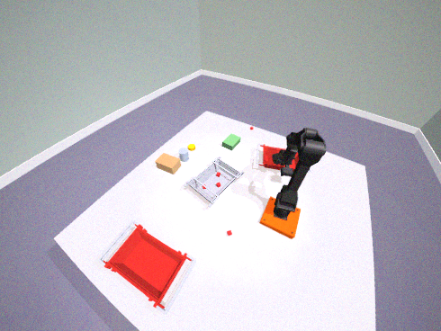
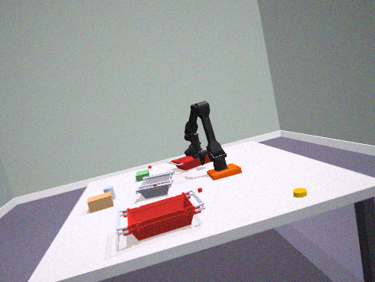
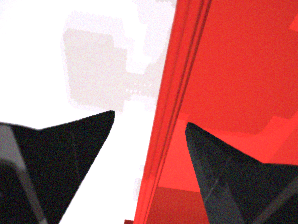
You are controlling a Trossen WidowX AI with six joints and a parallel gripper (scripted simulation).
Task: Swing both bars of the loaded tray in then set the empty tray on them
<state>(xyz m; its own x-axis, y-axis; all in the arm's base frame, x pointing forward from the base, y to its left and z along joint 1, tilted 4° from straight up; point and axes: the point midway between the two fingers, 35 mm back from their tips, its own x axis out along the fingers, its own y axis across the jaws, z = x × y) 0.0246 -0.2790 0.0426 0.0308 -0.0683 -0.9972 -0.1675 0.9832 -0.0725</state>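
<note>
Right now the red tray is 80 mm to the right of my gripper tip, 30 mm above it and 10 mm ahead of it. Round my gripper tip: grey cylinder (600 mm ahead, 110 mm to the left, 20 mm above); green block (360 mm ahead, 140 mm to the right, 10 mm above); small red cube (450 mm to the left, 180 mm ahead).
</note>
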